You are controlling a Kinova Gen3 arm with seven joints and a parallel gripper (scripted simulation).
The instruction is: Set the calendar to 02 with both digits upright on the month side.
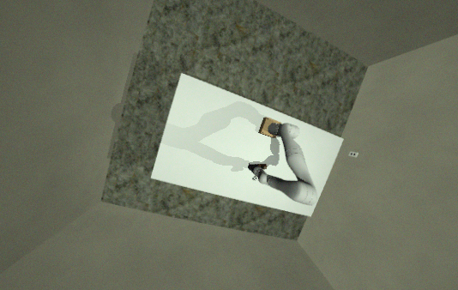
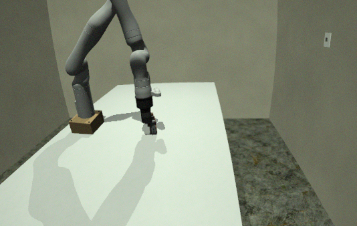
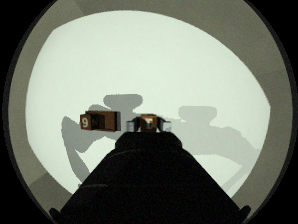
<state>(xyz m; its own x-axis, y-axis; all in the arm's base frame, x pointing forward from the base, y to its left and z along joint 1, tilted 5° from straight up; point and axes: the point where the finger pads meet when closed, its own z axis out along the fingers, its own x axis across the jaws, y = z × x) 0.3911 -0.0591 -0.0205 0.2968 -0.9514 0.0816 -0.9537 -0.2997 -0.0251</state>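
My hand is 10 mm above the brown calendar cube. From my hand the other things lie so: brown tray 30 mm behind, 110 mm to the left, 20 mm below.
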